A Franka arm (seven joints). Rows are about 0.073 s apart.
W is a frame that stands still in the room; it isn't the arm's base.
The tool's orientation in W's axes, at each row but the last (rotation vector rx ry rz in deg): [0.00, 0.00, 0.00]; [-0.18, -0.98, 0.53]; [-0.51, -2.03, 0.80]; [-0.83, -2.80, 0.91]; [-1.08, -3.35, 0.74]
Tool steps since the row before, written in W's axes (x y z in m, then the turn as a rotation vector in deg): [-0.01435, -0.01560, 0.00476, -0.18, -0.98, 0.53]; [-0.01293, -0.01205, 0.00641, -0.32, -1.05, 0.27]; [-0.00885, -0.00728, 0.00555, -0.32, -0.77, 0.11]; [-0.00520, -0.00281, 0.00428, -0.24, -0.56, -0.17]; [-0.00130, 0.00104, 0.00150, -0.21, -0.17, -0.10]
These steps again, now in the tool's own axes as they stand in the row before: [-0.01435, -0.01560, 0.00476, -0.18, -0.98, 0.53]; [-0.01293, -0.01195, 0.00659, -0.33, -1.05, 0.27]; [-0.00875, -0.00721, 0.00580, -0.33, -0.77, 0.11]; [-0.00503, -0.00279, 0.00449, -0.26, -0.55, -0.17]; [-0.00120, 0.00103, 0.00159, -0.22, -0.17, -0.09]
